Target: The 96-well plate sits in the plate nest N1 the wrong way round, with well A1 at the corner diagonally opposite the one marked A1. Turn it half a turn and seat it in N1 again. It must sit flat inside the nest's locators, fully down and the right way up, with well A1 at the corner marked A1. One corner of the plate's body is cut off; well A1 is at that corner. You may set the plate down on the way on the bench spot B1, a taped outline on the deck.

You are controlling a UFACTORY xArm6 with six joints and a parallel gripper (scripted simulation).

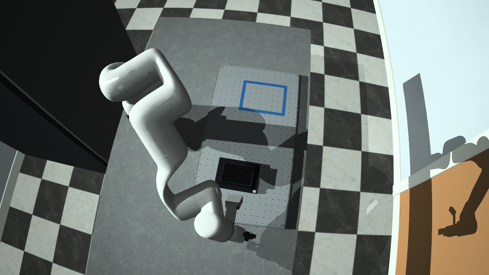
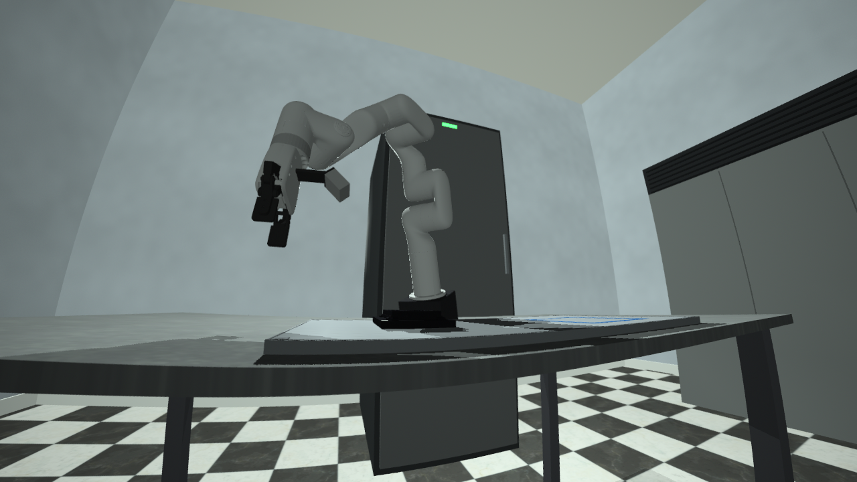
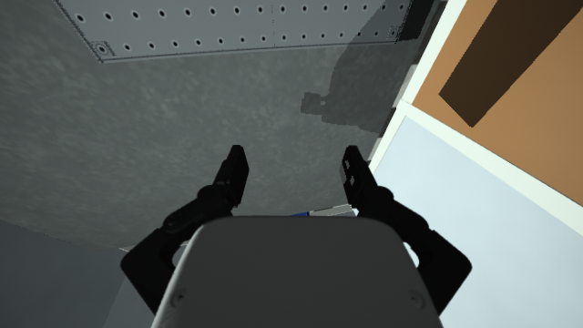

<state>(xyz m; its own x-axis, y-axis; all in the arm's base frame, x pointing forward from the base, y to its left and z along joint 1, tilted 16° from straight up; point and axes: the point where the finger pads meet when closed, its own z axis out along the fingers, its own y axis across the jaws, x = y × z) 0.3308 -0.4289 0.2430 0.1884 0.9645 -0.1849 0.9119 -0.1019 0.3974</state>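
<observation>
The black 96-well plate lies 1 cm ahead of my hand, 25 cm to the left of it and 13 cm below it. Round my hand: small white A1 mark: 8 cm ahead, 18 cm to the left, 14 cm below; then black plate nest N1: 1 cm ahead, 25 cm to the left, 15 cm below.
</observation>
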